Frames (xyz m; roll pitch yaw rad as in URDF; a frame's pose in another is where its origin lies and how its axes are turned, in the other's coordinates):
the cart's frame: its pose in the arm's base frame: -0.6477 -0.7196 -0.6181 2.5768 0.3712 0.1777
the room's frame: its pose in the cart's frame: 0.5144 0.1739 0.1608 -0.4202 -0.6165 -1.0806
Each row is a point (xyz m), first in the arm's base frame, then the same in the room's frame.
Working: the arm's base frame: its pose in the room's frame: -0.5461 0.3269 -1.0403 -1.8789 -0.1728 1.5834

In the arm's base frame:
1: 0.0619 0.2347 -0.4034
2: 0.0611 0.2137 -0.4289
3: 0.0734 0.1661 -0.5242
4: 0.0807 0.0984 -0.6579
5: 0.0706 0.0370 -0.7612
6: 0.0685 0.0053 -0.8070
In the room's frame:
1: -0.0915 0.4110 -1.1295
2: -0.0735 0.4057 -1.1023
3: 0.0029 0.4060 -1.0270
4: 0.1099 0.3965 -0.9223
5: 0.1900 0.3721 -0.8355
6: 0.2242 0.3629 -0.7924

